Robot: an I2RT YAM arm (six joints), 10 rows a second.
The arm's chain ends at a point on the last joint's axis. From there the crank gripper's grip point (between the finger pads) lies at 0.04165 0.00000 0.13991 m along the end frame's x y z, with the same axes.
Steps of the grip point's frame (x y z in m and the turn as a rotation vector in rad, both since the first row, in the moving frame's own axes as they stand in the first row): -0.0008 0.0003 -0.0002 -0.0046 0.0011 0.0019; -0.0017 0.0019 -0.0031 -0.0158 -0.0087 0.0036; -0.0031 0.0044 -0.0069 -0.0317 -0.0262 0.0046; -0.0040 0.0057 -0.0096 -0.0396 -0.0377 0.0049; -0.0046 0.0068 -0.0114 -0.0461 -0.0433 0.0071; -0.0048 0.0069 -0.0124 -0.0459 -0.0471 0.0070; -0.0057 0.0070 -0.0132 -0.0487 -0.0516 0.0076; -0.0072 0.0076 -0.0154 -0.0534 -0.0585 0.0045; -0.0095 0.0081 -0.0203 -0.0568 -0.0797 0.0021
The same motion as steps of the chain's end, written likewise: -0.0010 -0.0004 -0.0002 -0.0046 0.0011 0.0019; -0.0005 -0.0005 -0.0034 -0.0158 -0.0087 0.0036; 0.0006 -0.0002 -0.0079 -0.0317 -0.0262 0.0046; 0.0013 -0.0001 -0.0110 -0.0396 -0.0377 0.0049; 0.0015 0.0000 -0.0129 -0.0461 -0.0433 0.0071; 0.0019 0.0002 -0.0141 -0.0459 -0.0471 0.0070; 0.0016 -0.0001 -0.0150 -0.0487 -0.0516 0.0076; 0.0011 -0.0001 -0.0174 -0.0534 -0.0585 0.0045; 0.0018 0.0000 -0.0229 -0.0568 -0.0797 0.0021
